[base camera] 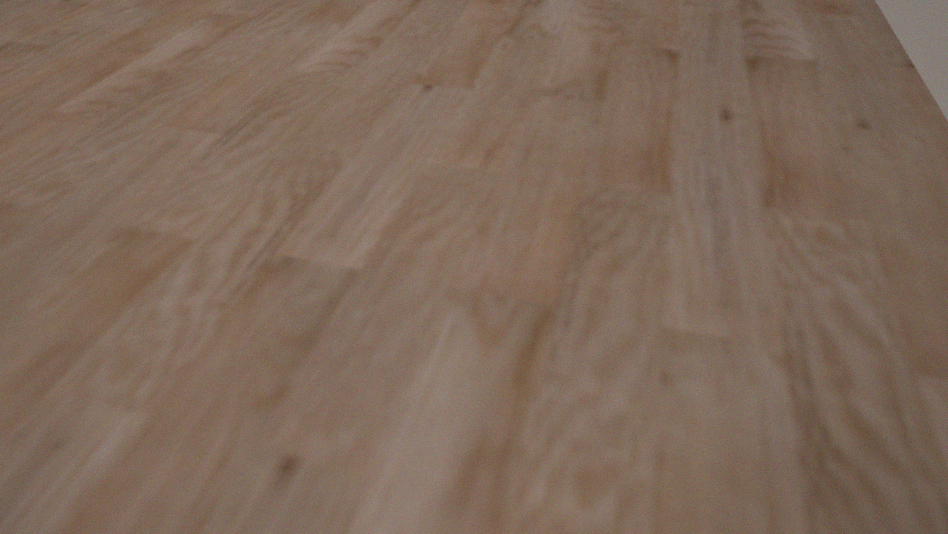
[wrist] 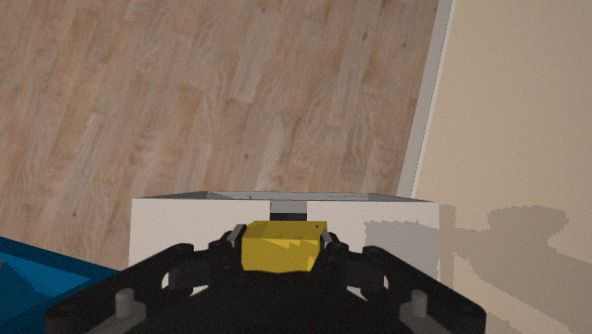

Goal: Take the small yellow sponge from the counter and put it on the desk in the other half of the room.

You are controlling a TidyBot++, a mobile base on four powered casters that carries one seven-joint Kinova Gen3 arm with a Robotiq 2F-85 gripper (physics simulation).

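Frame: origin at the arm's base, x ahead, y left, z up, level; millimetres.
Seen in the pictures: gripper, between the fingertips: (wrist: 280, 237).
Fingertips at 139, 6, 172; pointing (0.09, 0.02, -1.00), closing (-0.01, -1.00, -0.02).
A point is followed by its place in that frame, as x, y, z.
The small yellow sponge (wrist: 281, 254) {136, 4, 201} is between the fingertips of my gripper (wrist: 280, 237) {139, 6, 172} in the wrist view, at the bottom middle. My gripper is shut on it, with one finger against each side. The sponge is held above the white top of my mobile base (wrist: 200, 220) {118, 140, -14}. The gripper and the sponge do not show in the base camera view. The counter and the desk cannot be made out for certain in either view.
Wood floor (base camera: 464, 265) {454, 36, -397} (wrist: 225, 100) {457, 223, -397} lies ahead of the base. A beige wall (wrist: 510, 100) {348, -435, -56} with a pale skirting board (wrist: 425, 105) {437, -444, -338} runs along the right. A blue piece of furniture (wrist: 45, 275) {-106, 712, -321} stands at the lower left of the wrist view, close to the base.
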